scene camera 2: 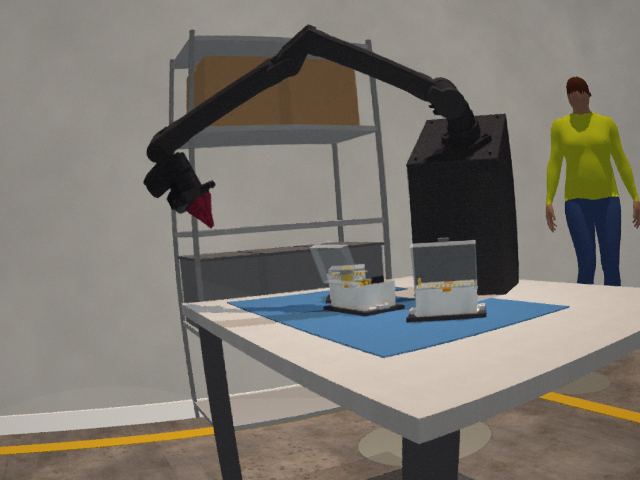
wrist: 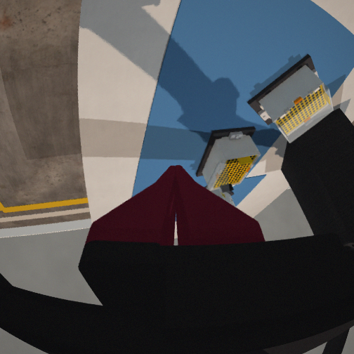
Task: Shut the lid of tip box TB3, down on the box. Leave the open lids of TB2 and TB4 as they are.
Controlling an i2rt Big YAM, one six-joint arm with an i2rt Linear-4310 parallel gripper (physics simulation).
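Frame: origin at the arm's base, x ahead, y down, z left, level; centimetres.
Seen in the pictures: gripper, between the fingertips: (scene camera 2: 212,227); arm's base, origin of its link: (scene camera 2: 467,140).
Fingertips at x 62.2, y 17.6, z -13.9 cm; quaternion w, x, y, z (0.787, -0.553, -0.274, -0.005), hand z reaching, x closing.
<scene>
Offsets run from my fingertips to a thing's middle. "pt": to the spot under its first point. Level surfaces: height alone.
My gripper (scene camera 2: 211,225) (wrist: 175,174) is shut and empty, high beyond the left end of the mat. A white tip box @(dx -41.1, dy +16.6, dz +38.7 cm) (scene camera 2: 447,301) (wrist: 291,98) with yellow tips stands on the right in both views; its clear lid @(pt dx -36.4, dy +8.7, dz +46.4 cm) (scene camera 2: 443,261) is open and upright. A second white box @(dx -30.9, dy +16.6, dz +19.0 cm) (scene camera 2: 362,296) (wrist: 231,154) stands left of it. A third box (wrist: 226,196) is mostly hidden behind the second one and the fingers. A clear open lid @(pt dx -22.3, dy +8.5, dz +22.3 cm) (scene camera 2: 330,260) leans back at the left; which of these two boxes it belongs to is unclear. No TB labels are readable.
The boxes stand on a blue mat @(dy +19.9 cm) (scene camera 2: 382,335) (wrist: 280,25) on a pale table @(dy +20.2 cm) (scene camera 2: 408,387) (wrist: 115,105). The black arm pedestal (scene camera 2: 460,206) (wrist: 320,175) rises behind the right box. A shelf rack (scene camera 2: 379,170) and a person (scene camera 2: 586,160) are in the background.
</scene>
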